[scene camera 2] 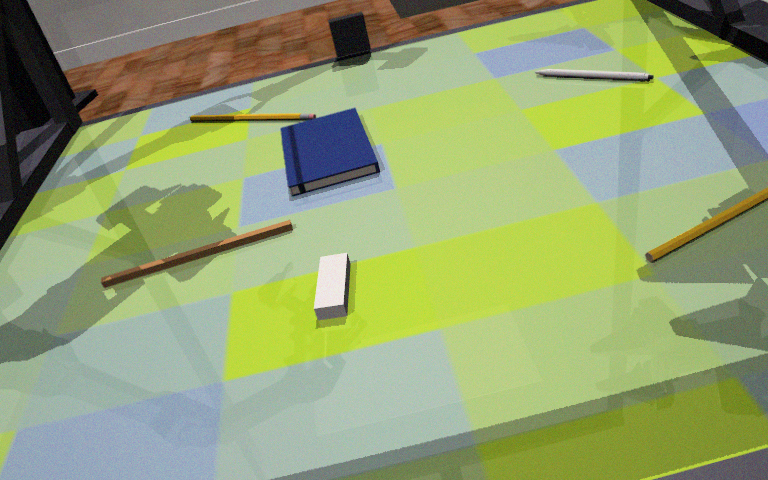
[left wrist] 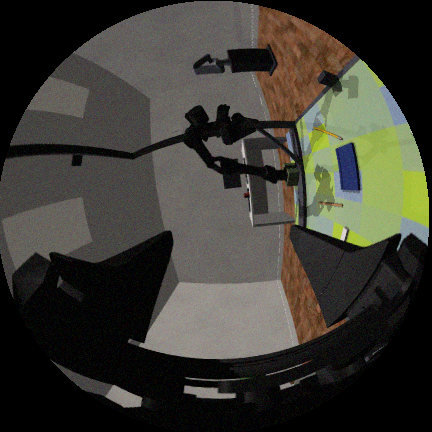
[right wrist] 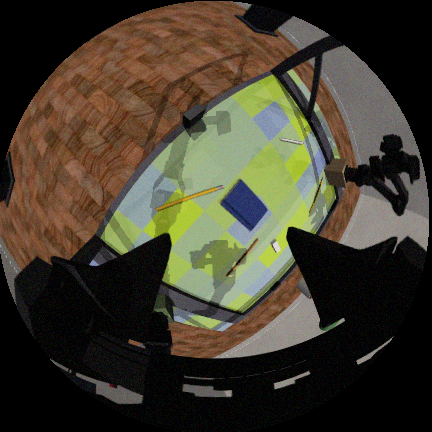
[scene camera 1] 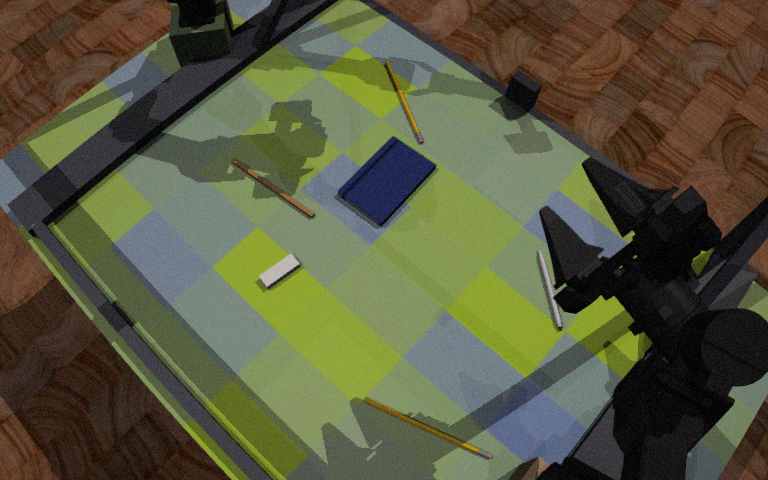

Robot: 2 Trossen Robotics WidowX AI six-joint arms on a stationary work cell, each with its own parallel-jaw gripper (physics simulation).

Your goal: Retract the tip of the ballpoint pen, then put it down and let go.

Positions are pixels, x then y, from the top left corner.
Scene:
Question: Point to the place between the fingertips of my right gripper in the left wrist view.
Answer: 257, 124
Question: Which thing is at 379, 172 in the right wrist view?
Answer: My left gripper.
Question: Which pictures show my left gripper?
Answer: The left wrist view, the right wrist view and scene camera 1 only.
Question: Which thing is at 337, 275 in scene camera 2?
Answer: A block.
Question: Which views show my right gripper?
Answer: The left wrist view and the right wrist view only.

